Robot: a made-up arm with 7 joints. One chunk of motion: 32 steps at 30 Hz.
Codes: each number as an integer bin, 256 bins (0 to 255) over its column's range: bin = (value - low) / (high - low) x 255, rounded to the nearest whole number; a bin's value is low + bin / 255 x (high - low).
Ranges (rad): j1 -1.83..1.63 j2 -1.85..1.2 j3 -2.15..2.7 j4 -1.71..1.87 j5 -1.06..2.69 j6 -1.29..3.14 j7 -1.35..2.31
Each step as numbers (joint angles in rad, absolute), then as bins.
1 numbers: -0.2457 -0.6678 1.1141 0.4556 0.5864 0.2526 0.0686
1 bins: 117 99 172 154 112 89 99
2 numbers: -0.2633 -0.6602 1.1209 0.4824 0.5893 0.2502 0.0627
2 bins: 115 99 172 156 112 89 98
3 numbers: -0.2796 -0.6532 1.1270 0.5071 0.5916 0.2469 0.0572
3 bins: 114 100 172 158 112 88 98
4 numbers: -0.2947 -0.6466 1.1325 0.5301 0.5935 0.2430 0.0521
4 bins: 113 101 173 160 112 88 98
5 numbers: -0.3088 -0.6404 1.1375 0.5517 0.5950 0.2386 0.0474
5 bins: 112 101 173 161 113 88 97
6 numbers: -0.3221 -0.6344 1.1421 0.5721 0.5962 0.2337 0.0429
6 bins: 111 102 173 163 113 88 97
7 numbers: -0.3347 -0.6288 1.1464 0.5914 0.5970 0.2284 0.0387
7 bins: 110 102 173 164 113 87 97
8 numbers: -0.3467 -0.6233 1.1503 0.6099 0.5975 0.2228 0.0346
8 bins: 109 103 174 165 113 87 96
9 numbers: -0.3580 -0.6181 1.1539 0.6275 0.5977 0.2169 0.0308
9 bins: 108 103 174 166 113 87 96
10 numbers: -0.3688 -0.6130 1.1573 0.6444 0.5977 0.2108 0.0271
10 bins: 108 103 174 168 113 86 96
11 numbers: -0.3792 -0.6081 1.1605 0.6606 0.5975 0.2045 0.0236
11 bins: 107 104 174 169 113 86 96
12 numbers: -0.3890 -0.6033 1.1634 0.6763 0.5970 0.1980 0.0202
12 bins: 106 104 174 170 113 86 95
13 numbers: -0.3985 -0.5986 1.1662 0.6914 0.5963 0.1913 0.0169
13 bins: 106 105 174 171 113 85 95
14 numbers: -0.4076 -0.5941 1.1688 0.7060 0.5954 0.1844 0.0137
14 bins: 105 105 174 172 113 85 95
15 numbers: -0.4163 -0.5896 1.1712 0.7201 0.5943 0.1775 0.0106
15 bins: 104 105 175 173 112 84 95
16 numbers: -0.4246 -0.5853 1.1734 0.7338 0.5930 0.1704 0.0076
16 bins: 104 106 175 174 112 84 95
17 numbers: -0.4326 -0.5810 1.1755 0.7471 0.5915 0.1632 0.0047
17 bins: 103 106 175 175 112 84 94
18 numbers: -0.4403 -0.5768 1.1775 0.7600 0.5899 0.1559 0.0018
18 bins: 102 106 175 176 112 83 94
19 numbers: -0.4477 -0.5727 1.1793 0.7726 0.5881 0.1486 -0.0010
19 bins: 102 107 175 177 112 83 94
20 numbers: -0.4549 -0.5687 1.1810 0.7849 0.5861 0.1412 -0.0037
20 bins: 101 107 175 178 112 82 94
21 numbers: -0.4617 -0.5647 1.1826 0.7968 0.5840 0.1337 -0.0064
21 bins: 101 107 175 179 112 82 94
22 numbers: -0.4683 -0.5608 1.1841 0.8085 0.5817 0.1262 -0.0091
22 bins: 100 108 175 179 112 82 93
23 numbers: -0.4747 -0.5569 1.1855 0.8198 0.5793 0.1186 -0.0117
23 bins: 100 108 175 180 111 81 93
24 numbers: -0.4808 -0.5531 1.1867 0.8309 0.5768 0.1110 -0.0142
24 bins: 99 108 175 181 111 81 93
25 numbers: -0.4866 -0.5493 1.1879 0.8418 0.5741 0.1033 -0.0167
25 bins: 99 109 175 182 111 80 93
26 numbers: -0.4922 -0.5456 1.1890 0.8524 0.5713 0.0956 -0.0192
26 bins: 99 109 176 183 111 80 93
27 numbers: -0.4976 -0.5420 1.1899 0.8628 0.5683 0.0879 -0.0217
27 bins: 98 109 176 183 111 79 93
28 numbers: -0.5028 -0.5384 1.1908 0.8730 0.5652 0.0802 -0.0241
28 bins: 98 110 176 184 111 79 92
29 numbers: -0.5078 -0.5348 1.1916 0.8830 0.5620 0.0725 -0.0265
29 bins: 97 110 176 185 110 78 92
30 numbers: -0.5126 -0.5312 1.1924 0.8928 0.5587 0.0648 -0.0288
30 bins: 97 110 176 185 110 78 92
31 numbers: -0.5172 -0.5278 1.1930 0.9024 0.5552 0.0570 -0.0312
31 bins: 97 111 176 186 110 78 92
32 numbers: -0.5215 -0.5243 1.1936 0.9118 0.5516 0.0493 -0.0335
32 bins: 96 111 176 187 110 77 92
